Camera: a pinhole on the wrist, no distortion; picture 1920 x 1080 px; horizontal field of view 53.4 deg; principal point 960.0 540.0 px. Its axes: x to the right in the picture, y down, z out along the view. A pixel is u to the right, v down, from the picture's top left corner.
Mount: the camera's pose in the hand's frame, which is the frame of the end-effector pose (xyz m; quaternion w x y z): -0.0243 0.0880 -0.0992 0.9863 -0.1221 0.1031 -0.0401
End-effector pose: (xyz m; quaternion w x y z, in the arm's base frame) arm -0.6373 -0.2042 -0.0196 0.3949 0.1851 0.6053 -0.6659
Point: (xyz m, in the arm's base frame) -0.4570 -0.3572 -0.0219
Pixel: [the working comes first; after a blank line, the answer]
In the camera's frame: -0.0984 -0.0329 0.2729

272 310
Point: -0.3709 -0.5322 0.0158
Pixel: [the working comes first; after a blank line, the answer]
In the camera's frame: -0.1664 -0.0519 0.4585

267 324
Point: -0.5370 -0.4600 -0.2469
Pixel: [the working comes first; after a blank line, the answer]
In the camera's frame: 0.1238 0.0527 0.3772

1587 807
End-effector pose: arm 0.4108 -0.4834 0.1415 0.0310 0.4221 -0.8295 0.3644
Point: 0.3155 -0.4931 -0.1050
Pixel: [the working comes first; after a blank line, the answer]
In the camera's frame: -0.0597 0.0509 0.2767

548 891
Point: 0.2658 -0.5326 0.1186
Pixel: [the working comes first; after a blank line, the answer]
In the camera's frame: 0.1165 -0.0086 0.1373

outside the picture
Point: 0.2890 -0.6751 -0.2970
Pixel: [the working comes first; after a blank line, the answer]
In the camera's frame: -0.0446 0.0522 0.5422

803 724
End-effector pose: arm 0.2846 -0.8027 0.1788 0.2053 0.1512 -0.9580 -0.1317
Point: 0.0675 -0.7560 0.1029
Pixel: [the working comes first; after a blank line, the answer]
In the camera's frame: 0.1159 -0.0750 0.2874

1730 42
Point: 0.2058 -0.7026 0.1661
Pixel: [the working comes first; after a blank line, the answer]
In the camera's frame: 0.0190 -0.0198 0.1710

1172 319
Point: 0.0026 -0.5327 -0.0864
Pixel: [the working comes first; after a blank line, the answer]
In the camera's frame: -0.0319 0.0169 0.5315

845 601
